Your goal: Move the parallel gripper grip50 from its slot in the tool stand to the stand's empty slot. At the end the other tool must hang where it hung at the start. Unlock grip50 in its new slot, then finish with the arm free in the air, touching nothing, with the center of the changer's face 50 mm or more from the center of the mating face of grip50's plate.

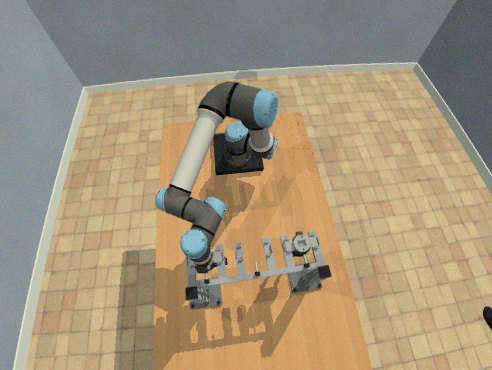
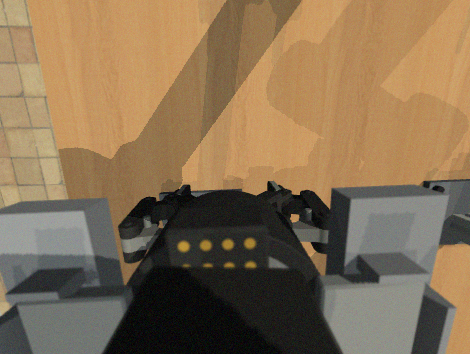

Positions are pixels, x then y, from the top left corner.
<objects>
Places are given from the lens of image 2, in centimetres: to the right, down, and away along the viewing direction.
gripper (image 2: 228,228): 0, 1, 5
tool stand (image 2: 390,234): 5, 2, 6
The marked spots on the tool stand and the gripper are 5 cm apart.
</objects>
